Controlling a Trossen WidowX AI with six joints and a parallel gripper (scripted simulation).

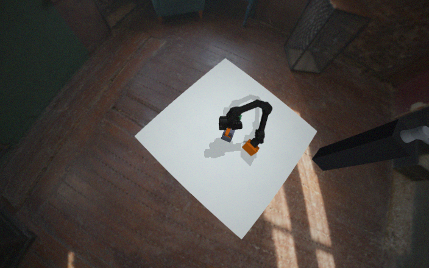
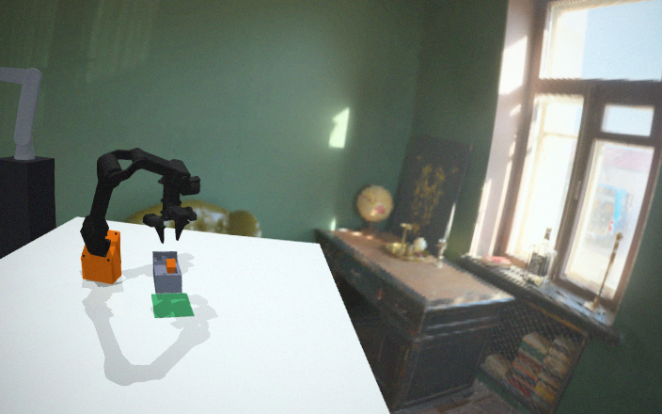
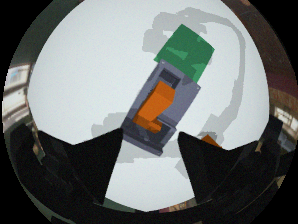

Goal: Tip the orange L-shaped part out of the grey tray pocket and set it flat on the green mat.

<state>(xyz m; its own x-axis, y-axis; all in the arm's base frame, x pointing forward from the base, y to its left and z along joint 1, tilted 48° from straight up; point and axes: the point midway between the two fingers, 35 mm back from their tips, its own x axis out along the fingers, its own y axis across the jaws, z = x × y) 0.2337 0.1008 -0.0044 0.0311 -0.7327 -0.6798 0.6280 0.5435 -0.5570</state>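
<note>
The orange L-shaped part lies 100 mm below my gripper tip and 20 mm behind it. Round my gripper tip: green mat 160 mm to the right, 160 mm below, 60 mm ahead.
</note>
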